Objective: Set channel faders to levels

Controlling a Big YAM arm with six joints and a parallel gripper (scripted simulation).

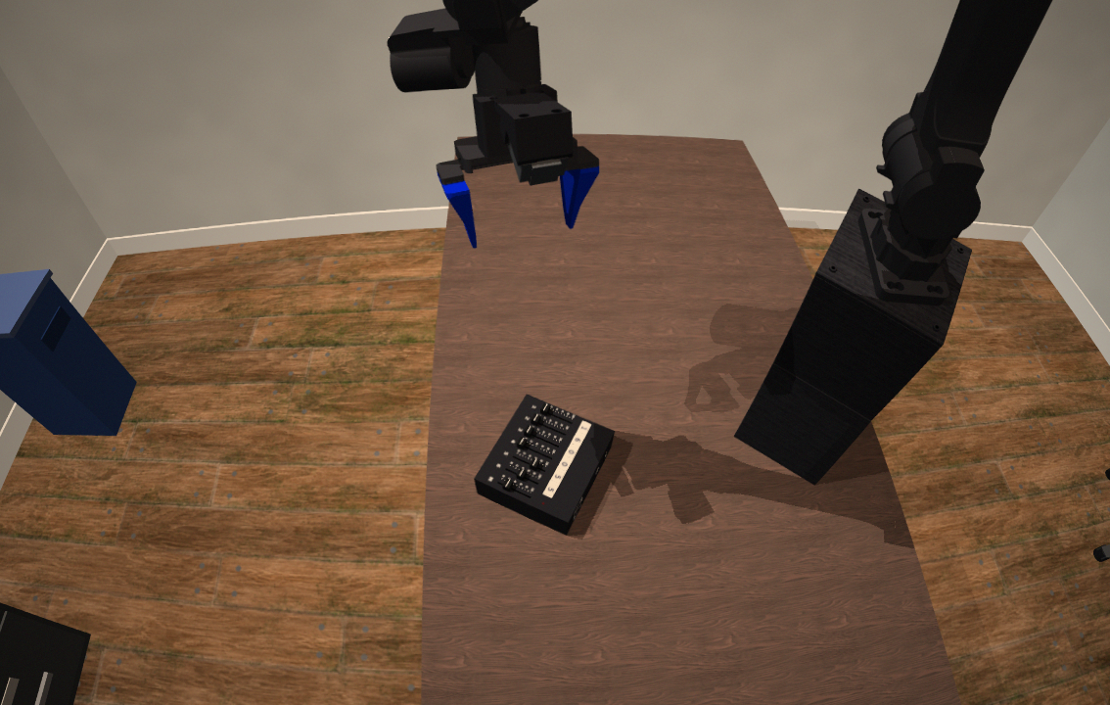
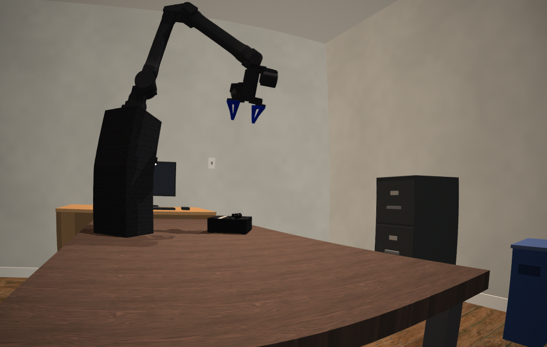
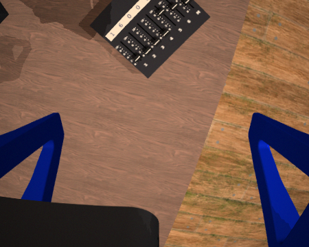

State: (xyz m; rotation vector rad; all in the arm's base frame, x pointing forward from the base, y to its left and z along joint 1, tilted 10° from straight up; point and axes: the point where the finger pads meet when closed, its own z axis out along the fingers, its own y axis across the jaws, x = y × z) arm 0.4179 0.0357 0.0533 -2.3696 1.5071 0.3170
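Right now the fader 2 is 36 cm below my hand, 1 cm to the right of it and 1 cm behind it. Round my hand: fader 4 (36 cm below, 4 cm to the left); fader 1 (36 cm below, 3 cm to the right, 3 cm behind); fader 3 (36 cm below, 1 cm to the left, 1 cm behind).
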